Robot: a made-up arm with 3 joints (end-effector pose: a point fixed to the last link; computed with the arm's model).
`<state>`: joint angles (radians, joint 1 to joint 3).
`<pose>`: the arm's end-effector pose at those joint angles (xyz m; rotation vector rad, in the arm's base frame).
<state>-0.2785 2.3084 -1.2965</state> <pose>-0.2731 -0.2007 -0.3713 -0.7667 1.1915 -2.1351</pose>
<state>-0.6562 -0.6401 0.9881</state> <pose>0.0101 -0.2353 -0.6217 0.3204 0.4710 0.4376</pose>
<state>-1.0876 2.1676 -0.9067</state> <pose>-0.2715 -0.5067 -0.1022 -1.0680 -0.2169 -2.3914</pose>
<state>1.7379 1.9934 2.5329</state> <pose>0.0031 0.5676 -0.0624 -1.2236 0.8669 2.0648</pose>
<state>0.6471 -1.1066 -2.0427</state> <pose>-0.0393 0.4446 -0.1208 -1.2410 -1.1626 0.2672</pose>
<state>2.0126 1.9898 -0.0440</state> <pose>-0.2202 0.6319 0.2310 1.2032 1.9053 -1.1486</pose>
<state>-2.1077 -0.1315 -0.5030</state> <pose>0.1090 -0.5035 0.3643 -2.6058 0.1278 0.1236</pose>
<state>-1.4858 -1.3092 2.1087</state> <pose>-0.2405 -0.5690 -0.2723 0.5302 1.2941 -0.2982</pose>
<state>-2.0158 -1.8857 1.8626</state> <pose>-0.3389 -0.6432 0.1763 -0.1048 1.7604 -0.6796</pose>
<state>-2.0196 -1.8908 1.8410</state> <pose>-0.3381 -0.6447 0.1805 -0.1219 1.7716 -0.6658</pose>
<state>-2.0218 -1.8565 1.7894</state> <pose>-0.3294 -0.6538 0.1762 -0.1614 1.7563 -0.6110</pose>
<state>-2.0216 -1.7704 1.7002</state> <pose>-0.3087 -0.6715 0.1616 -0.2325 1.7020 -0.5081</pose>
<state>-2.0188 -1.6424 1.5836</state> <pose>-0.2747 -0.6934 0.1413 -0.3321 1.6091 -0.3775</pose>
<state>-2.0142 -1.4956 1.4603</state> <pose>-0.2317 -0.7130 0.1224 -0.4457 1.4908 -0.2505</pose>
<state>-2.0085 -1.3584 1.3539</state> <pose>-0.1891 -0.7260 0.1096 -0.5494 1.3713 -0.1520</pose>
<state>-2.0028 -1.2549 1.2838</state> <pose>-0.1571 -0.7324 0.1025 -0.6206 1.2759 -0.0927</pose>
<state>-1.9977 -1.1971 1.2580</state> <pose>-0.1406 -0.7346 0.0979 -0.6477 1.2200 -0.0697</pose>
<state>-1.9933 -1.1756 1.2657</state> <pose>-0.1364 -0.7348 0.0934 -0.6404 1.1973 -0.0704</pose>
